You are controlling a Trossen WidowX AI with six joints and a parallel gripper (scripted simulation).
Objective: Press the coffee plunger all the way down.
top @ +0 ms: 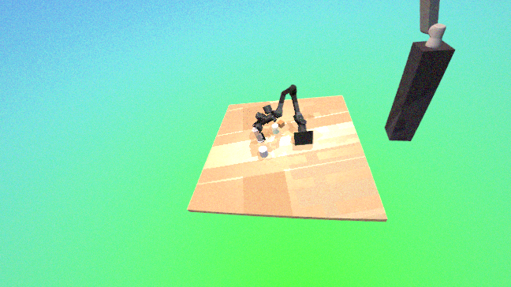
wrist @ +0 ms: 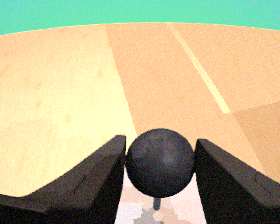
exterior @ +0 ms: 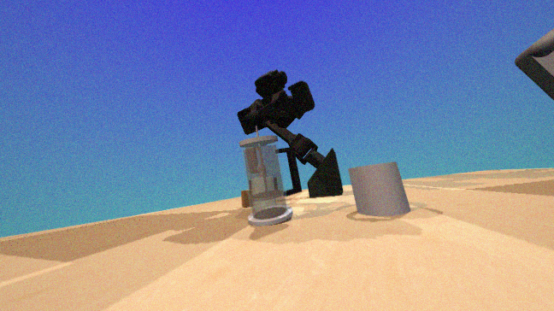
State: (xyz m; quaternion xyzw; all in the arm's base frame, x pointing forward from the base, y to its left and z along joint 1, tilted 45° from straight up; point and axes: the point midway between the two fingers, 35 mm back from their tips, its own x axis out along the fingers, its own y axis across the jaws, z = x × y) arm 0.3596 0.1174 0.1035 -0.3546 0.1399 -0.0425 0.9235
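My gripper tip is 90 mm above the coffee press, 30 mm past it and 10 mm to the right of it. The rest, counted from my gripper tip: small brown block (200 mm to the right, 190 mm behind, 160 mm below).
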